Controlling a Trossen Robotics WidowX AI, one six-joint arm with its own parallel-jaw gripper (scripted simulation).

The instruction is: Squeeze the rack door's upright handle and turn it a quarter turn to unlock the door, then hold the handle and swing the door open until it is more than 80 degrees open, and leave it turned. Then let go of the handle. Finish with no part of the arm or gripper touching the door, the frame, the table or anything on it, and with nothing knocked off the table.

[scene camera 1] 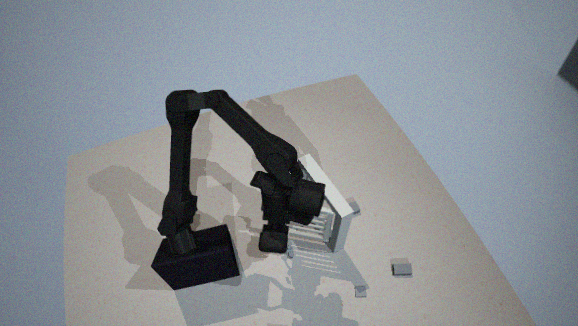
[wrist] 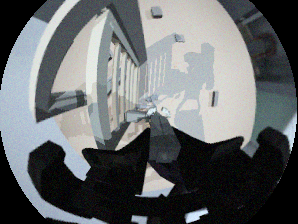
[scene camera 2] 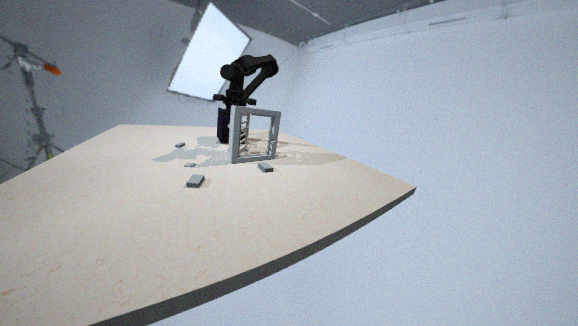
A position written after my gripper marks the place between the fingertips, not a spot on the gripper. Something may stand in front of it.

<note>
I see my gripper point(scene camera 1: 278, 231) and a grey rack point(scene camera 1: 335, 238).
My gripper also shows in the wrist view point(wrist: 159, 129). The grey rack shows as well in the wrist view point(wrist: 125, 31) and in scene camera 2 point(scene camera 2: 236, 113).
</note>
